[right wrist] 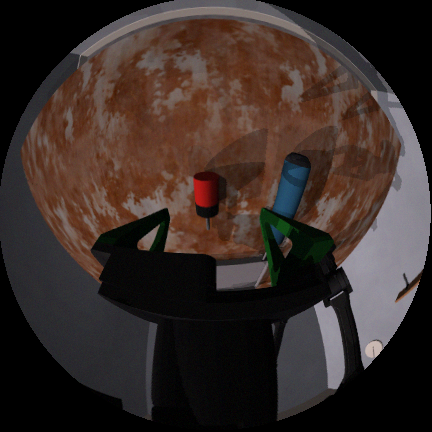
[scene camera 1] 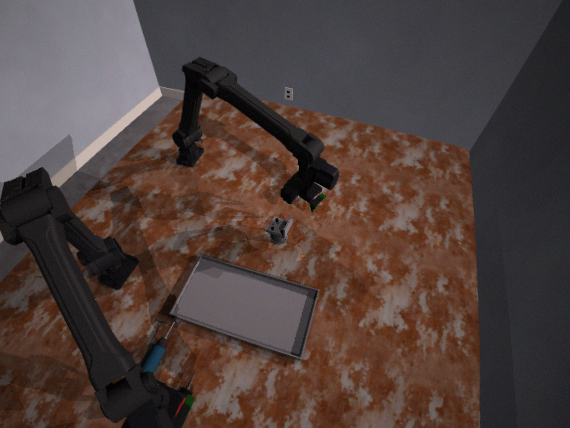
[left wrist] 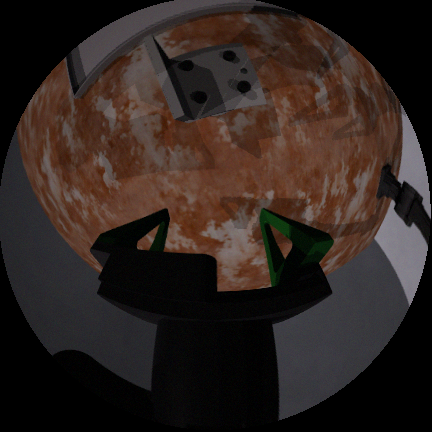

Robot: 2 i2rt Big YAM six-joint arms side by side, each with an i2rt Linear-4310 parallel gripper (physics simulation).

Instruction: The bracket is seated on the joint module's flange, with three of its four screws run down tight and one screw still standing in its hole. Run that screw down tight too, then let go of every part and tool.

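Frame: origin at the left arm's base, x ahead, y left, z up, level; centimetres.
Where they show: left gripper, fingertip midpoint: point(scene camera 1: 302, 203) point(left wrist: 214, 212); right gripper, fingertip midpoint: point(right wrist: 214, 212) point(scene camera 1: 169, 401); left arm's base at its link origin: point(scene camera 1: 190, 156) point(left wrist: 382, 180); right arm's base at its link origin: point(scene camera 1: 119, 271).
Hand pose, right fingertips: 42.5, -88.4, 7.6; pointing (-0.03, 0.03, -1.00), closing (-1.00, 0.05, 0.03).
Observation:
Each offset is from my right fingertips to the centre of the thing, as dx, dy, dz.
The grey bracket @[+9.6, +59.1, +0.6] point(scene camera 1: 278, 224) point(left wrist: 223, 90) sits on the joint module @[+9.6, +59.1, -4.4] point(scene camera 1: 278, 240), its upright plate toward the tray in the left wrist view. Dark screw heads or holes show at its four corners; which screw stands higher I cannot tell. My left gripper point(scene camera 1: 317, 199) point(left wrist: 214, 212) is open and empty, above and to one side of the bracket. My right gripper point(scene camera 1: 188, 392) point(right wrist: 214, 212) is open and empty at the lower left of the scene. Beyond its fingers lie a stubby red driver @[+1.1, +3.1, -5.9] point(right wrist: 206, 190) and a long blue screwdriver @[-11.5, +7.1, -5.6] point(right wrist: 292, 187) point(scene camera 1: 154, 356).
A shallow grey tray @[+7.3, +31.8, -6.8] point(scene camera 1: 245, 305) point(left wrist: 107, 42) point(right wrist: 237, 276) lies between the bracket and the tools. The blue screwdriver's shaft points toward the tray's left corner. The right arm's links pass over the left side of the scene. Walls stand behind and at the right.

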